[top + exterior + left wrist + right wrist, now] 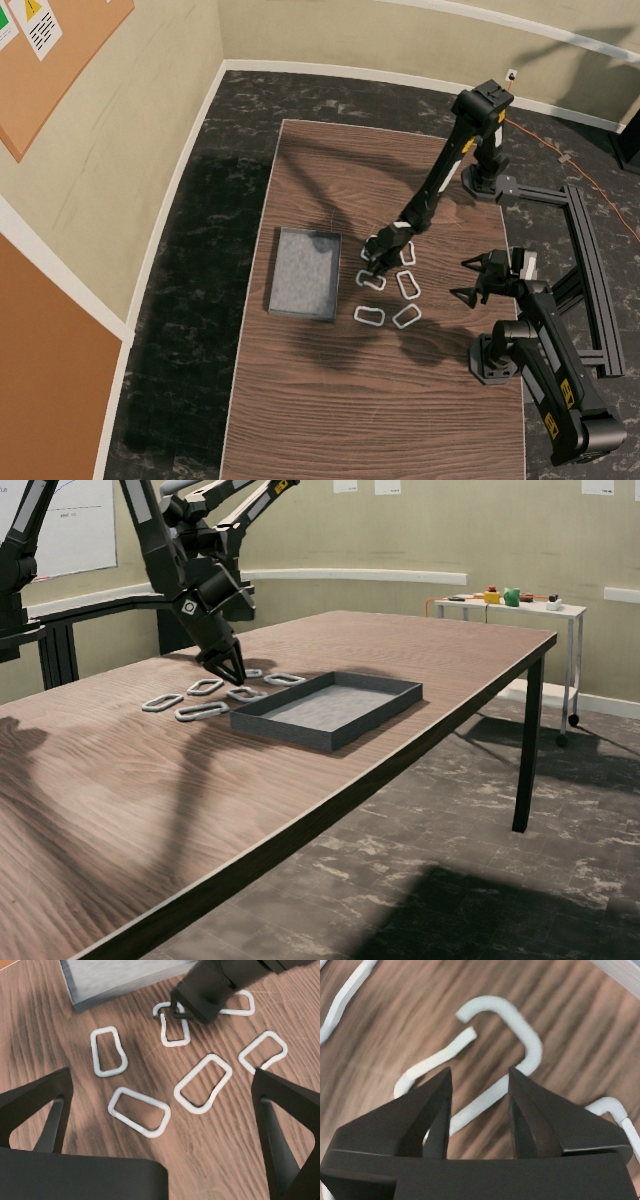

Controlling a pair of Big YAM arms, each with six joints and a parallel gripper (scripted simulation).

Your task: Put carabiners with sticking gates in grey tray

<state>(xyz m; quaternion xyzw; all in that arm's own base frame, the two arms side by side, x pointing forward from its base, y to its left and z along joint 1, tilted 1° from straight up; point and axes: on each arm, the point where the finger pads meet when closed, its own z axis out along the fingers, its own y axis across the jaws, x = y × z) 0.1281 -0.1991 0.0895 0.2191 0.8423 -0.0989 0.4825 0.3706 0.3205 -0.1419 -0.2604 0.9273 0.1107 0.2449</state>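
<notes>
Now: the grey tray 200 mm ahead of my right hand, 30 mm below it and 20 mm to the left of it.
</notes>
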